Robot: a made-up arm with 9 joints. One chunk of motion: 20 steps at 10 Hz.
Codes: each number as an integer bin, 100 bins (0 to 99) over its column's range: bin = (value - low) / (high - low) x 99, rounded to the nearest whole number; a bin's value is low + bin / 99 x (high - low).
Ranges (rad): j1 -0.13..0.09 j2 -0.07..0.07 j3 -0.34..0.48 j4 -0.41..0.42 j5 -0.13..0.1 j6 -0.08..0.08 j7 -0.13..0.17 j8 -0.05..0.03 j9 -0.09..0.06
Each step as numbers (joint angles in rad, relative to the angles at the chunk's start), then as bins.
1 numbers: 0.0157 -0.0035 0.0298 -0.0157 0.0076 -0.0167 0.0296 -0.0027 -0.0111
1 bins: 66 47 45 47 59 39 53 59 52
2 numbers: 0.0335 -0.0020 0.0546 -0.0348 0.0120 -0.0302 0.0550 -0.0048 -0.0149
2 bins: 74 48 48 45 61 31 61 56 50
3 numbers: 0.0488 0.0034 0.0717 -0.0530 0.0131 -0.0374 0.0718 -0.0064 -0.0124
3 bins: 80 52 50 43 62 26 67 54 51
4 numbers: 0.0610 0.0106 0.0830 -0.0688 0.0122 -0.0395 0.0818 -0.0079 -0.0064
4 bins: 86 57 51 41 61 25 70 52 55
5 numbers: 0.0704 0.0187 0.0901 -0.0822 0.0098 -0.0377 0.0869 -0.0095 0.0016
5 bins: 90 63 52 39 60 26 72 50 60
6 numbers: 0.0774 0.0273 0.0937 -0.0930 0.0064 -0.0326 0.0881 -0.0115 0.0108
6 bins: 93 69 52 38 59 29 72 48 67
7 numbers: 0.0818 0.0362 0.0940 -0.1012 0.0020 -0.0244 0.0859 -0.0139 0.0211
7 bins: 95 75 52 37 57 34 71 45 73
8 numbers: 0.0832 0.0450 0.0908 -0.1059 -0.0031 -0.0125 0.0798 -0.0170 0.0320
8 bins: 96 81 52 36 55 42 69 41 81
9 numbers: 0.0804 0.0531 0.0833 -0.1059 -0.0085 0.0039 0.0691 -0.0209 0.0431
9 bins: 95 87 51 36 52 52 66 36 88
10 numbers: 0.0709 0.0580 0.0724 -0.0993 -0.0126 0.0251 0.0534 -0.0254 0.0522
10 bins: 90 91 50 37 51 65 61 30 94
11 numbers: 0.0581 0.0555 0.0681 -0.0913 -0.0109 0.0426 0.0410 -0.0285 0.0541
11 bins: 85 89 49 38 51 76 56 27 95
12 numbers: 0.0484 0.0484 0.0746 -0.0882 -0.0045 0.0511 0.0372 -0.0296 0.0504
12 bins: 80 84 50 38 54 81 55 25 93
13 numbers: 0.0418 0.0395 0.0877 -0.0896 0.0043 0.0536 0.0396 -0.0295 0.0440
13 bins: 77 77 52 38 58 83 56 25 88
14 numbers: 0.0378 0.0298 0.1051 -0.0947 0.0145 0.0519 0.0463 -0.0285 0.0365
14 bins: 76 71 54 38 62 82 58 27 83
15 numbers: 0.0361 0.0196 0.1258 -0.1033 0.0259 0.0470 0.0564 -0.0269 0.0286
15 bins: 75 63 56 37 67 79 62 29 78
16 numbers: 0.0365 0.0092 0.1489 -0.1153 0.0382 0.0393 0.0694 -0.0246 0.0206
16 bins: 75 56 59 35 72 74 66 31 73
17 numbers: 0.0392 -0.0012 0.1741 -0.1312 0.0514 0.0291 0.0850 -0.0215 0.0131
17 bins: 76 49 62 33 78 68 71 35 68
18 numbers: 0.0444 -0.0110 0.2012 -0.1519 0.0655 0.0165 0.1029 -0.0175 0.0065
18 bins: 78 42 65 31 84 60 77 40 64
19 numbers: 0.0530 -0.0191 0.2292 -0.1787 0.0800 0.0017 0.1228 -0.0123 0.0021
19 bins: 82 36 69 28 90 51 83 47 61
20 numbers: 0.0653 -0.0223 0.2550 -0.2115 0.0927 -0.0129 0.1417 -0.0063 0.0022
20 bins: 88 34 72 24 96 42 90 54 61
